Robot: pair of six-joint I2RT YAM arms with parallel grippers.
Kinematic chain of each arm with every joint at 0, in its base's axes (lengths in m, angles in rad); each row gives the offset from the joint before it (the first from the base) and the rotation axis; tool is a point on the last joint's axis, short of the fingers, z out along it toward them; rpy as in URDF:
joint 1: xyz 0 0 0.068 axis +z
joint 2: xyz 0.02 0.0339 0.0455 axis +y
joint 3: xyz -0.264 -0.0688 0 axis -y
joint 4: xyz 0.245 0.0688 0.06 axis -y
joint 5: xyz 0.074 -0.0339 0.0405 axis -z
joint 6: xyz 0.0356 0 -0.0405 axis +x
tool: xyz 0 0 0 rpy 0 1.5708 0
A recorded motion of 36 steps. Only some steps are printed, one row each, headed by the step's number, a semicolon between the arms.
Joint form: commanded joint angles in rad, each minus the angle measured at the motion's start. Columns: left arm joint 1, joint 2, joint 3, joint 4, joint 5, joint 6; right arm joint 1, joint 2, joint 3, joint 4, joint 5, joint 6.
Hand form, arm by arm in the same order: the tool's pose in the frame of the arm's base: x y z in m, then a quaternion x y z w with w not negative. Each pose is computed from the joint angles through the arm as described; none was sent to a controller.
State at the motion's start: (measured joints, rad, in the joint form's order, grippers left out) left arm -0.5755 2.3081 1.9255 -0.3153 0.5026 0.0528; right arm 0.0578 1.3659 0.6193 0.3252 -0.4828 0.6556
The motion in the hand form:
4: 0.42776 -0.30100 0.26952 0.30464 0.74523 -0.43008 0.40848; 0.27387 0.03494 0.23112 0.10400 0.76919 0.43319 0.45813
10: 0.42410 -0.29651 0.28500 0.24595 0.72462 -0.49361 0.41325; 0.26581 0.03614 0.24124 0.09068 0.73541 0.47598 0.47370
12: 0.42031 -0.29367 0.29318 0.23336 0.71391 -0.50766 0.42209; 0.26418 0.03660 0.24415 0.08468 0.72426 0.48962 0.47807
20: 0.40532 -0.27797 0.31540 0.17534 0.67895 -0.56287 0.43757; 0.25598 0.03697 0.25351 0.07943 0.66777 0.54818 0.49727
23: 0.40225 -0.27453 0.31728 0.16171 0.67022 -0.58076 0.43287; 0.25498 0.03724 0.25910 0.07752 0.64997 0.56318 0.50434
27: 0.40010 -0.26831 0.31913 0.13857 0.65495 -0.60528 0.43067; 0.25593 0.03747 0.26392 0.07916 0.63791 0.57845 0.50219
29: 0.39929 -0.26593 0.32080 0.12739 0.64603 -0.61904 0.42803; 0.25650 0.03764 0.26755 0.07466 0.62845 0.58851 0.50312
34: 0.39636 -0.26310 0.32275 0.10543 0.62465 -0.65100 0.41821; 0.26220 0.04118 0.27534 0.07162 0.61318 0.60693 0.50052
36: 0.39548 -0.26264 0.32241 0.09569 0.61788 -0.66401 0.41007; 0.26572 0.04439 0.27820 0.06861 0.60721 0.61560 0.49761
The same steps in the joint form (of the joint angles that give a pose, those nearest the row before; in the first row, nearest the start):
4: 0.0003 -0.1117 -0.0526 0.2736 0.0894 -0.2657; 0.0016 -0.0722 -0.0224 0.1288 -0.0675 0.1074
10: 0.0053 -0.1531 -0.1182 0.4511 0.1175 -0.4750; 0.0021 -0.1093 -0.0587 0.2515 -0.1191 0.1871
12: 0.0059 -0.1788 -0.1476 0.5087 0.1149 -0.5221; 0.0023 -0.1140 -0.0677 0.2971 -0.1366 0.2128
20: 0.0154 -0.2733 -0.2752 0.7199 0.1000 -0.7215; 0.0020 -0.1203 -0.1207 0.5424 -0.1696 0.3702
23: 0.0185 -0.2884 -0.3064 0.7760 0.1065 -0.7808; 0.0032 -0.1189 -0.1223 0.6059 -0.1700 0.4143
27: 0.0270 -0.3030 -0.3476 0.8692 0.1060 -0.8694; 0.0032 -0.1116 -0.1141 0.6454 -0.1766 0.4608
29: 0.0304 -0.3071 -0.3616 0.9151 0.1066 -0.9176; 0.0027 -0.1045 -0.1086 0.6819 -0.1857 0.4871
34: 0.0324 -0.3109 -0.3922 1.0223 0.1071 -1.0265; 0.0147 -0.0752 -0.0771 0.7312 -0.1860 0.5366
36: 0.0323 -0.3094 -0.4020 1.0600 0.1080 -1.0738; 0.0258 -0.0559 -0.0600 0.7538 -0.1852 0.5559

